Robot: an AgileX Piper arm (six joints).
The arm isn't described. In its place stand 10 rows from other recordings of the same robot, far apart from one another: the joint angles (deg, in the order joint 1, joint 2, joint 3, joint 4, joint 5, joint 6), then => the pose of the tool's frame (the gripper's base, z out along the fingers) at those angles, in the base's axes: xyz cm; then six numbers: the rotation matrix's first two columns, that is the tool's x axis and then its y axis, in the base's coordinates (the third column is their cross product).
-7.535 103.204 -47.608 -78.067 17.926 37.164 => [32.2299 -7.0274 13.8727 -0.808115 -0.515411 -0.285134 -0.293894 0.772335 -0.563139]
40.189 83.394 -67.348 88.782 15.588 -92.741 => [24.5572 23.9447 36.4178 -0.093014 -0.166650 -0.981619 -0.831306 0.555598 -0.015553]
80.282 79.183 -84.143 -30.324 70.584 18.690 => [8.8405 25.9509 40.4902 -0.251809 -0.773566 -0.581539 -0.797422 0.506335 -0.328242]
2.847 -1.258 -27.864 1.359 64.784 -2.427 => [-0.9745 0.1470 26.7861 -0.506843 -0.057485 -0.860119 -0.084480 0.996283 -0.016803]
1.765 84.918 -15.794 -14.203 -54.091 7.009 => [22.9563 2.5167 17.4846 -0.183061 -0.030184 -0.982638 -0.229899 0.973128 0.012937]
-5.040 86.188 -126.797 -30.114 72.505 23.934 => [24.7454 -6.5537 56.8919 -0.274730 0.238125 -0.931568 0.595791 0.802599 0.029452]
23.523 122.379 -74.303 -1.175 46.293 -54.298 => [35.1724 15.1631 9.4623 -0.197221 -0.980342 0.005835 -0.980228 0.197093 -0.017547]
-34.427 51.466 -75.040 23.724 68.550 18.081 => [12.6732 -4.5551 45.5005 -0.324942 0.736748 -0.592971 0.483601 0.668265 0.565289]
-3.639 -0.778 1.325 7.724 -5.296 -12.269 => [5.4899 -0.4623 21.4477 0.161534 -0.090237 -0.982733 0.088844 0.993097 -0.076585]
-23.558 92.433 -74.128 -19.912 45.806 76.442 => [30.9434 -15.9160 29.2880 0.090847 0.896792 -0.433025 0.919691 0.091236 0.381896]
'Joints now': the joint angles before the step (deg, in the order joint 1, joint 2, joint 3, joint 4, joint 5, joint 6). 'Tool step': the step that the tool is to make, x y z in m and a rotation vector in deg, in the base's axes. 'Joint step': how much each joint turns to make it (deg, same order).
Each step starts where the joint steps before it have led.
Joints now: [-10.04 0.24 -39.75 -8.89 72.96 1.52]
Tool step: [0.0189 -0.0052 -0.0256 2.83 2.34 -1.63]
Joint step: [0.87 0.01 6.97 -1.23 -3.58 4.34]
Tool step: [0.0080 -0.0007 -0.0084 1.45 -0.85 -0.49]
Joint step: [0.03 -0.02 2.66 0.19 -2.97 2.04]
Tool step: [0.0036 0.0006 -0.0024 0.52 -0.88 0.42]
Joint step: [-0.05 0.00 0.97 0.68 -1.74 0.30]
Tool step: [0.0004 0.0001 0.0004 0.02 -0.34 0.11]
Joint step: [0.03 0.01 0.02 0.09 -0.36 0.04]
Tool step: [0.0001 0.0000 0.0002 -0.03 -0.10 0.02]
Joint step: [0.00 0.01 -0.01 0.00 -0.11 -0.01]
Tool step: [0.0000 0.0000 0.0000 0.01 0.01 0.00]
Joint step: [0.00 0.00 0.00 0.00 0.01 0.01]
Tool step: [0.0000 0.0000 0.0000 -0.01 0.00 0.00]
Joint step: [-0.01 0.00 0.00 0.00 0.00 -0.01]
